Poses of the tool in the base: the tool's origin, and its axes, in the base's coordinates. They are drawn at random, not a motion.
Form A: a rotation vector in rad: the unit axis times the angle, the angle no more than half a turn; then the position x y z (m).
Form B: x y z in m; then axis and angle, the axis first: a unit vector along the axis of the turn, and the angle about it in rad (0 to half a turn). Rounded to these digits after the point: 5 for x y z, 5 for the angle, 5 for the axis.
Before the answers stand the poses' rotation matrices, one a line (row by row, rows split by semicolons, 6 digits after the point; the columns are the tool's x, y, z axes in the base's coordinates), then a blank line. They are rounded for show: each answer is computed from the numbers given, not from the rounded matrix.
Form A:
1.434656, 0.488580, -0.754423, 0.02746, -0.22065, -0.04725
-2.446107, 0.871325, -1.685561, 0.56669, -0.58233, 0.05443
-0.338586, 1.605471, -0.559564, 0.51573, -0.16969, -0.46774
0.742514, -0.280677, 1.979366, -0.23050, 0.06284, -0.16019
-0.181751, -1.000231, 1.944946, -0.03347, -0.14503, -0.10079
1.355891, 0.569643, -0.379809, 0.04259, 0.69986, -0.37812
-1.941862, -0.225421, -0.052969, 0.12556, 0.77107, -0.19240
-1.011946, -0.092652, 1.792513, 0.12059, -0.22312, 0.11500
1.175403, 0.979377, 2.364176, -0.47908, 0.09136, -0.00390
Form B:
0.683784 0.716669 -0.137206; -0.167938 -0.028420 -0.985388; -0.710096 0.696834 0.100923
0.249056 -0.419608 0.872869; -0.469494 -0.840597 -0.270133; 0.847081 -0.342528 -0.406359
-0.117734 0.108322 0.987120; -0.528704 0.834600 -0.154644; -0.840601 -0.540101 -0.040991
-0.346914 -0.855719 0.383922; 0.715249 -0.506167 -0.481886; 0.606687 0.107427 0.787648
-0.573269 -0.659528 -0.486195; 0.779115 -0.255072 -0.572642; 0.253658 -0.707080 0.660073
0.807362 0.567130 0.162884; 0.067705 0.185185 -0.980369; -0.586160 0.802540 0.111113
0.980716 0.182529 -0.069847; 0.132320 -0.357121 0.924638; 0.143829 -0.916050 -0.374386
-0.115734 -0.735216 -0.667879; 0.800157 -0.467405 0.375874; -0.588518 -0.490907 0.642384
-0.608187 0.014191 0.793667; 0.551215 -0.711918 0.435125; 0.571201 0.702119 0.425157

0.02746, -0.22065, -0.04725, 0.84743, 0.28860, -0.44562, 1.69296
0.56669, -0.58233, 0.05443, -0.79015, 0.28146, -0.54447, 3.09577
0.51573, -0.16969, -0.46774, -0.19531, 0.92610, -0.32278, 1.73358
-0.23050, 0.06284, -0.16019, 0.34817, -0.13161, 0.92815, 2.13260
-0.03347, -0.14503, -0.10079, -0.08282, -0.45577, 0.88624, 2.19461
0.04259, 0.69986, -0.37812, 0.89265, 0.37503, -0.25005, 1.51894
0.12556, 0.77107, -0.19240, -0.99297, -0.11527, -0.02709, 1.95562
0.12059, -0.22312, 0.11500, -0.49111, -0.04497, 0.86993, 2.06051
-0.47908, 0.09136, -0.00390, 0.41740, 0.34779, 0.83954, 2.81604

